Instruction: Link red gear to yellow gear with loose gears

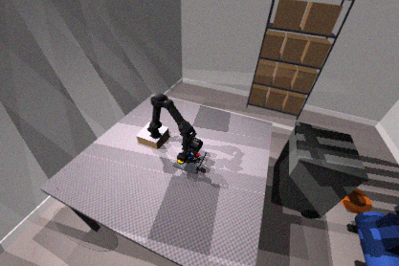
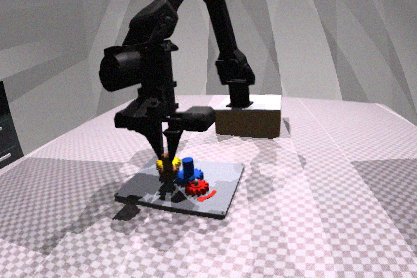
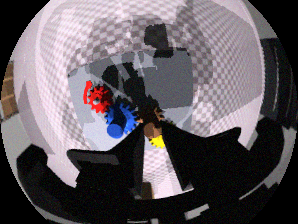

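My gripper tip is now 1 cm above the brown gear. Also, from my gripper tip: blue gear (4 cm to the left, 2 cm below, 1 cm behind); then yellow gear (4 cm behind, 3 cm to the right, 2 cm below); then grey board (4 cm below, 3 cm to the left).
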